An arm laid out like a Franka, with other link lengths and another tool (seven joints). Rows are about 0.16 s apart.
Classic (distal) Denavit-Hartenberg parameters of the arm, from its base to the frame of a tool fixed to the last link. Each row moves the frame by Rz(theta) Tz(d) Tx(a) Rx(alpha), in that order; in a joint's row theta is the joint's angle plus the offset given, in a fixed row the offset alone. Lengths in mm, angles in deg.
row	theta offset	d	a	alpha
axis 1	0.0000	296.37	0.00	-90.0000
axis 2	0.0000	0.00	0.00	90.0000
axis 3	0.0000	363.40	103.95	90.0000
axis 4	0.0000	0.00	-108.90	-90.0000
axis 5	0.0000	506.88	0.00	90.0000
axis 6	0.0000	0.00	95.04	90.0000
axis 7	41.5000	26.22	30.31	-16.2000
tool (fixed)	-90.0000	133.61	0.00	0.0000
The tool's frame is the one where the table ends.
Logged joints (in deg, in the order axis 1, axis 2, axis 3, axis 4, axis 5, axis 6, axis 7), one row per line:
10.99, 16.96, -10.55, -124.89, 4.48, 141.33, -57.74
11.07, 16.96, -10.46, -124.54, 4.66, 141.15, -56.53
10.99, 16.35, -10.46, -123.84, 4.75, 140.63, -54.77
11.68, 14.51, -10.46, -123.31, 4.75, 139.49, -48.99
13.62, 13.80, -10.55, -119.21, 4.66, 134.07, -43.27
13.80, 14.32, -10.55, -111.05, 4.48, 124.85, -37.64
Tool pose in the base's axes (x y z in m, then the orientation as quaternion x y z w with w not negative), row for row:
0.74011, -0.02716, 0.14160, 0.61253, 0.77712, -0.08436, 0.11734
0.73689, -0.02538, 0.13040, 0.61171, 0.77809, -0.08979, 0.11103
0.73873, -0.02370, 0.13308, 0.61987, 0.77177, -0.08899, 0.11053
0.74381, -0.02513, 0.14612, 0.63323, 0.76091, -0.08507, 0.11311
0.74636, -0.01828, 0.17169, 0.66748, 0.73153, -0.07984, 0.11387
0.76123, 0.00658, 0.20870, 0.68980, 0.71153, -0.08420, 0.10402
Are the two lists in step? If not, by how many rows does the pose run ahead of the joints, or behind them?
The pose runs 1 row behind the joints: the pose in row i belongs to the joints in row i - 1.
